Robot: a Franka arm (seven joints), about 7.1 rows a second.
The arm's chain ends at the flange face. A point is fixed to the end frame.
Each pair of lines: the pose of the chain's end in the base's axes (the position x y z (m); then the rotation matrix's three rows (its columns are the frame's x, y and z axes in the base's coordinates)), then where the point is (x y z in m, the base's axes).
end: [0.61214, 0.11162, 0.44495], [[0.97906, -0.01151, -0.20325], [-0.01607, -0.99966, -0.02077], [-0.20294, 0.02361, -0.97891]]
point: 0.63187 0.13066 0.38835
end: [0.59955, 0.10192, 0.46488], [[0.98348, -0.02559, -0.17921], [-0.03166, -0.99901, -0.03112], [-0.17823, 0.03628, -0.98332]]
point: 0.62093 0.11995 0.40855
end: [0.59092, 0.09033, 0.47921], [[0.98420, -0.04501, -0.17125], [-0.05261, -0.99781, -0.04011], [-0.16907, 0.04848, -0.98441]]
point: 0.61313 0.10723 0.42285
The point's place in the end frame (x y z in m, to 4 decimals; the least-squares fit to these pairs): 0.0305 -0.0206 0.0510
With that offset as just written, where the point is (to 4 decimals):
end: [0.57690, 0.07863, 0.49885], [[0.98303, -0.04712, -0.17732], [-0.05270, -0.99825, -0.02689], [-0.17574, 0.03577, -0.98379]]
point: 0.5988 0.0962 0.4426
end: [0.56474, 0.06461, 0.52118], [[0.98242, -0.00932, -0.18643], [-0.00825, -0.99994, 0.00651], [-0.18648, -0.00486, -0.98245]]
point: 0.5854 0.0853 0.4655
